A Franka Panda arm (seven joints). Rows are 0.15 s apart.
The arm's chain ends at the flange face. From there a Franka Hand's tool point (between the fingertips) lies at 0.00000 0.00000 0.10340 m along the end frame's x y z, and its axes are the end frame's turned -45 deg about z.
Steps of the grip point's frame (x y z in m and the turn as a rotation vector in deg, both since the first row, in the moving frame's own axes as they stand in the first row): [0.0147 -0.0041 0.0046 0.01 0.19 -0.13]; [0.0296 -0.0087 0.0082 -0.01 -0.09 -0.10]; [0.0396 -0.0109 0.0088 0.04 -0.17 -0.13]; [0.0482 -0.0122 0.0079 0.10 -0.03 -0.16]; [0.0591 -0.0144 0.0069 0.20 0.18 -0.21]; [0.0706 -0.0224 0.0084 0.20 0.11 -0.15]
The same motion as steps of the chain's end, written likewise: [0.0073 -0.0130 0.0046 0.14 0.13 -0.13]; [0.0149 -0.0272 0.0082 -0.07 -0.06 -0.10]; [0.0206 -0.0359 0.0088 -0.09 -0.15 -0.13]; [0.0256 -0.0426 0.0079 0.05 -0.09 -0.16]; [0.0316 -0.0515 0.0069 0.27 -0.01 -0.21]; [0.0342 -0.0654 0.0084 0.22 -0.06 -0.15]
